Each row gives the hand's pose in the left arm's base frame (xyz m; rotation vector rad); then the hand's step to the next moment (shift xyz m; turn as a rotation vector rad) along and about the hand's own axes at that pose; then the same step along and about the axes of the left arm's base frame.
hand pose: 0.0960 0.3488 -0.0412 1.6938 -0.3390 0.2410
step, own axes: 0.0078 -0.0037 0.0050 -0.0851 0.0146 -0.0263
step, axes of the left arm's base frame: 0.0084 -0.0051 -0.0015 -0.0837 0.0314 -0.0122
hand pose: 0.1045 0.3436 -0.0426 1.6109 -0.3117 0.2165
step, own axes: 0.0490 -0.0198 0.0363 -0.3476 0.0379 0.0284
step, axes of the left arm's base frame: 0.0509 -0.0386 -0.0051 -0.3417 -0.0063 -0.0793
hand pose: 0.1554 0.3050 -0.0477 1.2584 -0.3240 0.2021
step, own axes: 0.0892 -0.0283 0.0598 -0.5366 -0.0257 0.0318
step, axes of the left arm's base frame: 0.0851 -0.0679 0.0218 -0.4985 -0.0233 -0.2013
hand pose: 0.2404 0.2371 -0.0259 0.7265 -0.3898 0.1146
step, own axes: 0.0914 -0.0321 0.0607 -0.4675 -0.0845 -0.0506
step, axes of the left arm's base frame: 0.0732 -0.0673 0.0564 -0.3957 -0.0143 -0.2674
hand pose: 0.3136 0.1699 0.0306 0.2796 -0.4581 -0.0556
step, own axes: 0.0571 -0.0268 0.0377 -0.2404 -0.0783 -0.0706
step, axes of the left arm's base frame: 0.0347 -0.0419 0.0494 -0.1833 -0.0295 -0.1855
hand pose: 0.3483 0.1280 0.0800 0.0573 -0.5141 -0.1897
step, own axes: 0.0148 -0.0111 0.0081 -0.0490 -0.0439 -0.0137
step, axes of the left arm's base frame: 0.0068 -0.0138 0.0131 -0.0423 -0.0334 -0.0401
